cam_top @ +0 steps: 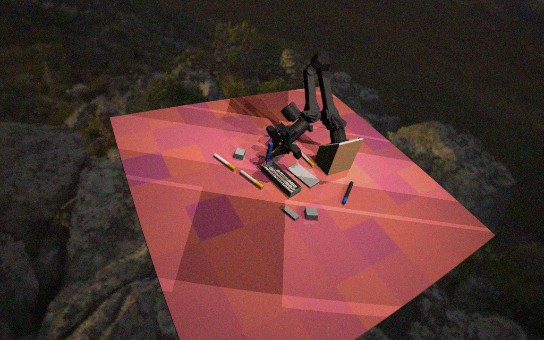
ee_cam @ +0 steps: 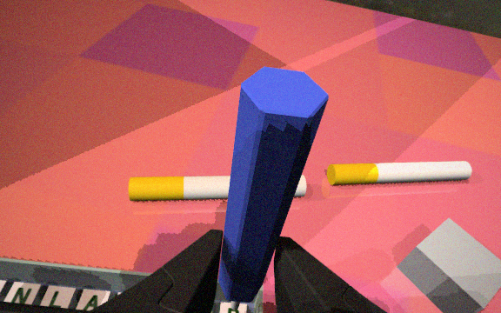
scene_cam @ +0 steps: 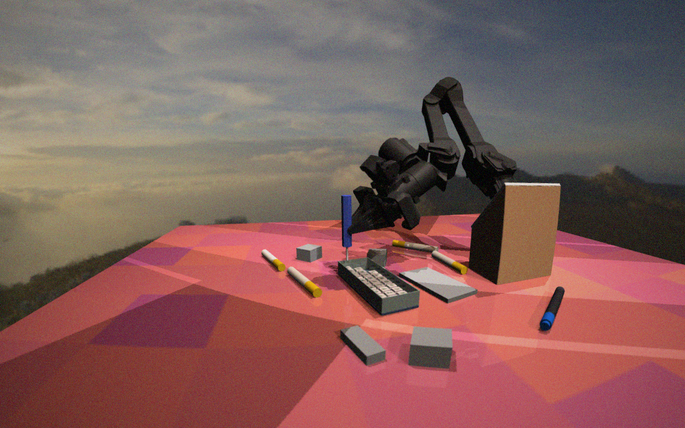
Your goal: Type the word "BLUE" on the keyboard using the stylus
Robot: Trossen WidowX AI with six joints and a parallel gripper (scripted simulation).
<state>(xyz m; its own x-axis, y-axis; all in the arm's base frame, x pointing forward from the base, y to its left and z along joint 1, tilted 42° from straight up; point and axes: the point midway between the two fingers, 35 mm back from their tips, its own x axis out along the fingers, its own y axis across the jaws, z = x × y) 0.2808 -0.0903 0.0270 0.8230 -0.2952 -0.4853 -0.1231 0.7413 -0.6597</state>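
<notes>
Right now my gripper tip is 140 mm past the flat grey plate, 90 mm to the right of it and 80 mm above it. Round my gripper tip: stylus (20 mm below); blue-capped marker (270 mm to the left, 230 mm behind, 80 mm below).
</notes>
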